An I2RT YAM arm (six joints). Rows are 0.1 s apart.
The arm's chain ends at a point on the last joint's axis. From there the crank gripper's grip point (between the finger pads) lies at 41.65 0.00 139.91 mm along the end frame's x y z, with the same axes.
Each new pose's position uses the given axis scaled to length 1; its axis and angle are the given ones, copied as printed.
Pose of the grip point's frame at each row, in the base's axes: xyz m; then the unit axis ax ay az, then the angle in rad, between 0 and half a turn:
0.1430, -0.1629, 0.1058, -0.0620, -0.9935, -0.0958, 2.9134
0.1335, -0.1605, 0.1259, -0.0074, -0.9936, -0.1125, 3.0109
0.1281, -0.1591, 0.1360, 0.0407, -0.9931, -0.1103, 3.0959
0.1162, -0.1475, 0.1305, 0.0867, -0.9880, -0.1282, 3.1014
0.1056, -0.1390, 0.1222, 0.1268, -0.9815, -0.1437, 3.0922
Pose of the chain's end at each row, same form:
0.2131, -0.1953, 0.2297, -0.0620, -0.9935, -0.0958, 2.9134
0.1927, -0.1918, 0.2556, -0.0074, -0.9936, -0.1125, 3.0109
0.1772, -0.1859, 0.2708, 0.0407, -0.9931, -0.1103, 3.0959
0.1659, -0.1751, 0.2650, 0.0867, -0.9880, -0.1282, 3.1014
0.1577, -0.1669, 0.2557, 0.1268, -0.9815, -0.1437, 3.0922

